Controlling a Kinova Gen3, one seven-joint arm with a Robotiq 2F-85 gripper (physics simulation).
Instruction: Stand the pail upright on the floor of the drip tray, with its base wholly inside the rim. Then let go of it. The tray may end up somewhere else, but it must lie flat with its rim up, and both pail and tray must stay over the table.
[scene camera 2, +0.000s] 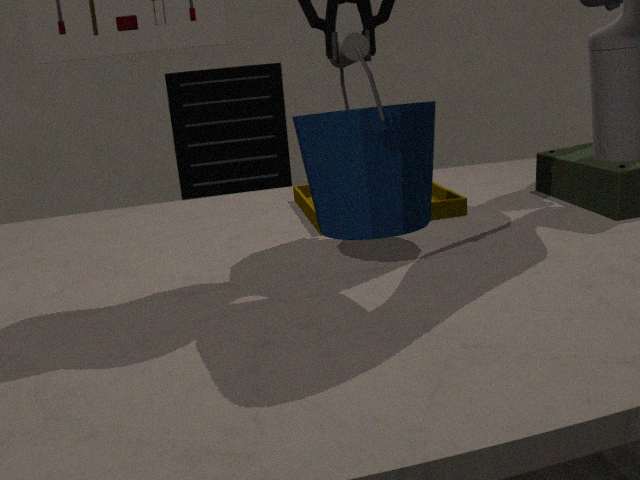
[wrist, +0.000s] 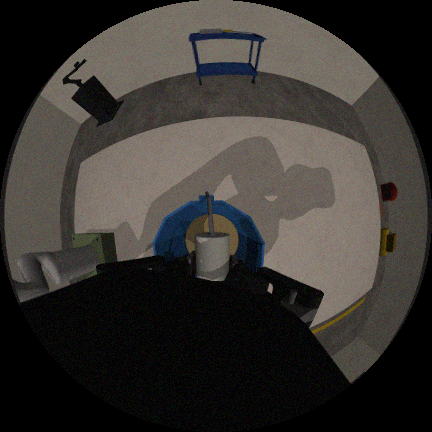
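Pixels of known places: gripper, fingertip midpoint: (scene camera 2: 351, 62) (wrist: 213, 261); arm's base, link origin: (scene camera 2: 622, 155) (wrist: 91, 256).
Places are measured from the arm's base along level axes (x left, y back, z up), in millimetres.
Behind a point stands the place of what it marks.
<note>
The blue pail (scene camera 2: 367, 170) {x 215, y -442, z 47 mm} (wrist: 167, 232) {x 156, y -355, z 82 mm} hangs roughly upright by its bail, with its base apparently a little above the table. The yellow drip tray (scene camera 2: 448, 209) {x 14, y -298, z -65 mm} lies flat with its rim up, partly hidden behind the pail in the scene view. The pail's base covers part of the tray's near side there, and its lower edge shows lower in the picture than the tray's visible rim. How far the base overlaps the tray cannot be told. My gripper (scene camera 2: 352, 49) {x 141, y -447, z 171 mm} (wrist: 213, 261) {x 141, y -447, z 171 mm} is shut on the pail's pale round handle grip, above the pail's mouth. The tray cannot be made out in the wrist view.
The green base block (scene camera 2: 578, 180) {x 5, y -78, z -36 mm} (wrist: 107, 250) {x 39, y -72, z -33 mm} of the arm stands on the table (scene camera 2: 491, 351) {x 438, y -362, z -79 mm} at the right in the scene view. A black slatted panel (scene camera 2: 227, 129) is behind the table. A blue cart (wrist: 227, 37) stands beyond the table in the wrist view.
</note>
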